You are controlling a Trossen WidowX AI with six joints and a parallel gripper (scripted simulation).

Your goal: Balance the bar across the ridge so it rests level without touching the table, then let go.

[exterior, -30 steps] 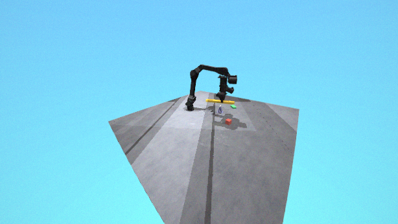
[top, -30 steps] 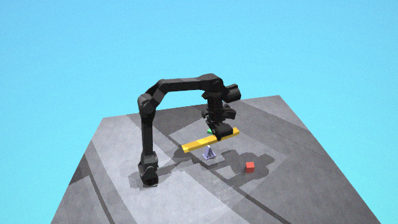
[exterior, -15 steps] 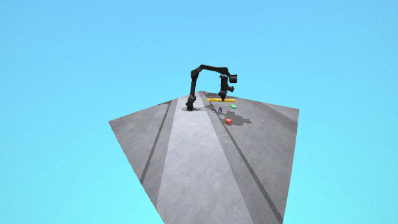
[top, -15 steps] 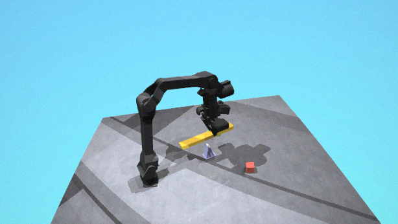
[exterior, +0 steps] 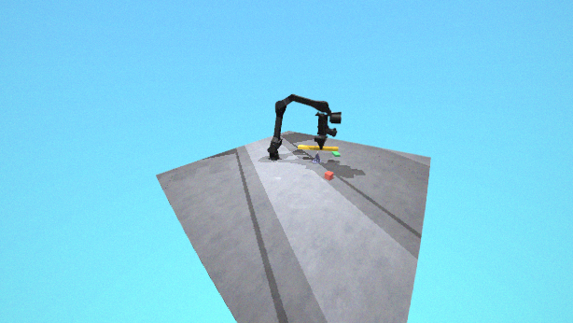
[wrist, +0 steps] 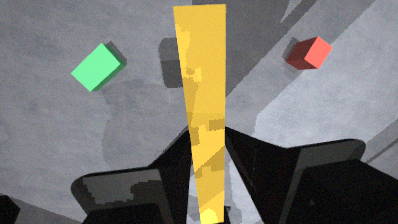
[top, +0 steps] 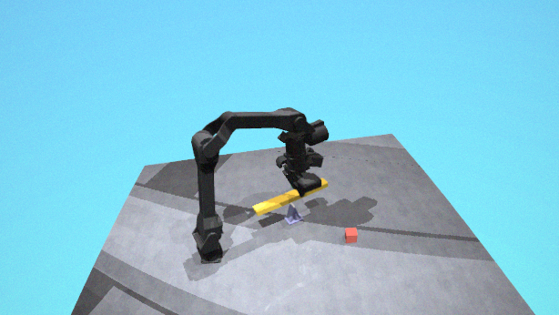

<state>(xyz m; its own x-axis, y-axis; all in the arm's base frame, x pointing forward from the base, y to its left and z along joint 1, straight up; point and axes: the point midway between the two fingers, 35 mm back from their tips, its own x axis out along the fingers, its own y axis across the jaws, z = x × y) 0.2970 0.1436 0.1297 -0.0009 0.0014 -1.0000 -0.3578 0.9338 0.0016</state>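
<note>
Now: gripper tip 30 mm past the purple ridge, 10 mm to the left of it and 60 mm above it. The rest, counted from my gripper tip: yellow bar: 30 mm behind, 10 mm to the right; then green block: 20 mm ahead, 160 mm to the left, 90 mm below; then red cube: 140 mm ahead, 150 mm to the right, 80 mm below.
</note>
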